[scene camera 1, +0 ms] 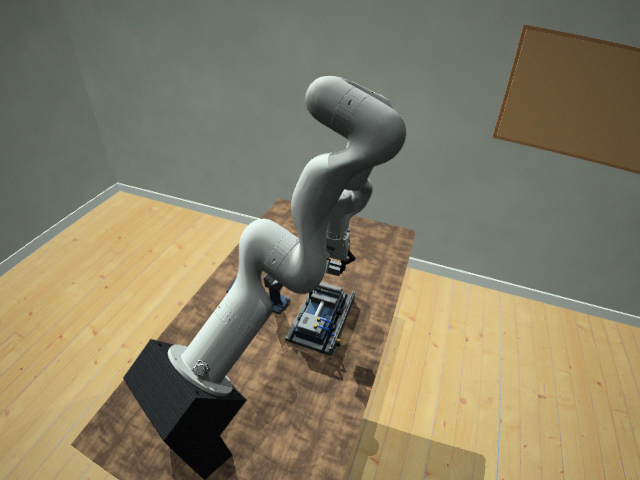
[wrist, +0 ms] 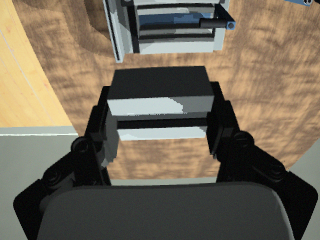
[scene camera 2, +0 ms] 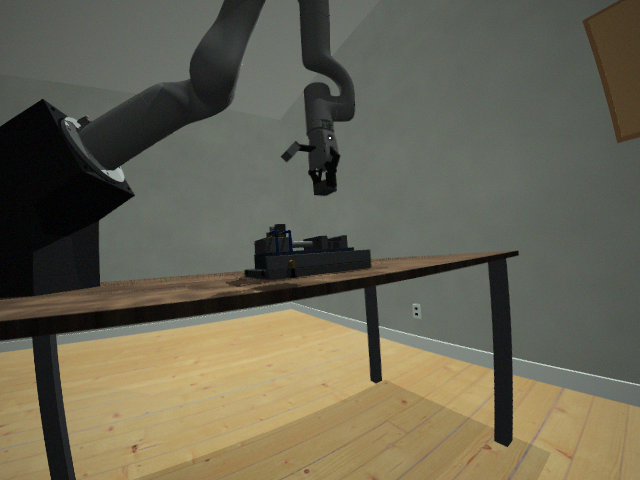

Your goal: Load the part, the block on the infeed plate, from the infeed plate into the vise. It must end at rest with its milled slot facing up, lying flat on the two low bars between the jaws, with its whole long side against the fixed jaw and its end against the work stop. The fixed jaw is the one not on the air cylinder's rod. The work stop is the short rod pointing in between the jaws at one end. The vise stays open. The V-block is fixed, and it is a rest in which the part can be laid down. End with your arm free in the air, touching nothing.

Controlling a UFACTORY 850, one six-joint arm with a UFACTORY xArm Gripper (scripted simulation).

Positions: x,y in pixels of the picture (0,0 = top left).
Scene:
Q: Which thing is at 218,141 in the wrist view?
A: My gripper.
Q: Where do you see a part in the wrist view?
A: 172,102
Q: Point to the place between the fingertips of my gripper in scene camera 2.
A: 324,189

